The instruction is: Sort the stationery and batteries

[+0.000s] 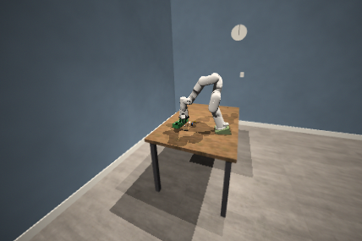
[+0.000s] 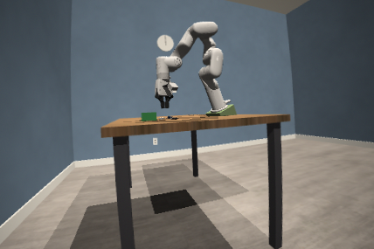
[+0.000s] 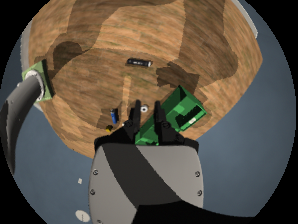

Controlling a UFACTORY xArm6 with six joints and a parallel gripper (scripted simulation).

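Now: the dark cylinder 5 cm behind my hand, 4 cm to the left of it and 8 cm below it. From my hand the other things lie so: blue battery (4 cm behind, 13 cm to the right, 8 cm below); white ring (2 cm ahead, 5 cm to the right, 8 cm below); bin (10 cm ahead, 8 cm to the right, 6 cm below).
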